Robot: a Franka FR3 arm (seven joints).
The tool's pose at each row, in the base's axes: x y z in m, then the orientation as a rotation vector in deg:
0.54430, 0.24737, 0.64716, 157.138, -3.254, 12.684
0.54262, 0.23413, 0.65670, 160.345, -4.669, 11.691
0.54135, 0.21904, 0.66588, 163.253, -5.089, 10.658
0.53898, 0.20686, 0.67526, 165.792, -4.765, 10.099
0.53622, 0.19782, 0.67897, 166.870, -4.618, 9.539
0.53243, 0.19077, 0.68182, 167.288, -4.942, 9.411
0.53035, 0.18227, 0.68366, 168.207, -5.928, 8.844
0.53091, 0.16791, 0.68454, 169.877, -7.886, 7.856
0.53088, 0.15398, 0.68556, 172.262, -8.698, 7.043
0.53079, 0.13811, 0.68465, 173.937, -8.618, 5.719
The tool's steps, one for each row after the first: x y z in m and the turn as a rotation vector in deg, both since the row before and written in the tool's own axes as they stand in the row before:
0.00001, 0.01593, -0.00390, 3.061, -1.109, 1.011
0.00062, 0.01730, -0.00374, 2.800, -0.970, 0.292
-0.00055, 0.01445, -0.00574, 2.490, -0.528, -0.181
-0.00189, 0.00983, -0.00170, 1.035, -0.437, -0.108
-0.00313, 0.00774, -0.00158, 0.403, -0.138, 0.223
-0.00146, 0.00882, -0.00016, 0.868, -0.512, 0.650
0.00150, 0.01417, 0.00210, 1.601, -0.903, 1.282
0.00124, 0.01384, 0.00141, 2.330, -0.758, 0.520
0.00134, 0.01556, 0.00299, 1.577, -0.986, -0.100

